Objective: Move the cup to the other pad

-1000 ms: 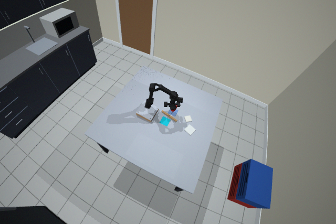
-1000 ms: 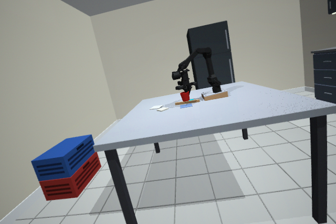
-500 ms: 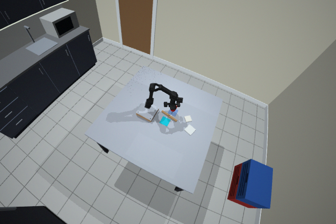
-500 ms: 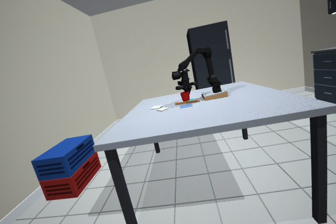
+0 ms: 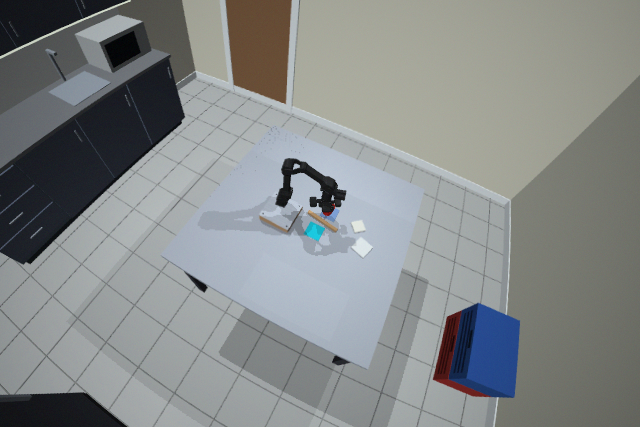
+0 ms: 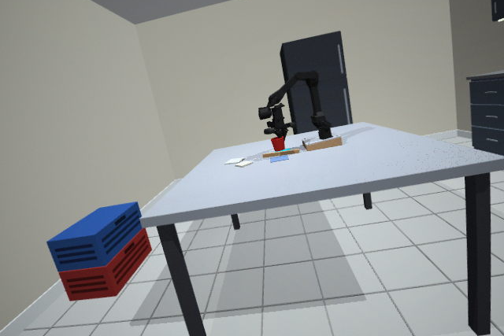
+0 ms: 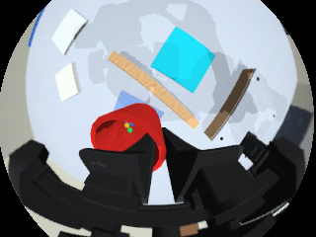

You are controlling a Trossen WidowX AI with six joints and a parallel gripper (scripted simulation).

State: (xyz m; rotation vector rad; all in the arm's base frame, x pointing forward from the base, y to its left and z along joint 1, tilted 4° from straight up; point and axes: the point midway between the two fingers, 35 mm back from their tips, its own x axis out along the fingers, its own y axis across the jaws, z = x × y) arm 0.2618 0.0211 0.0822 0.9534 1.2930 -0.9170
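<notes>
Now: gripper tip 120 mm to the left of the cyan pad, 90 mm above it and 10 mm past it. The rest, counted from my gripper tip: wooden bar 80 mm below, 40 mm to the right, 10 mm ahead; then red cup 30 mm ahead, 10 mm to the left.
</notes>
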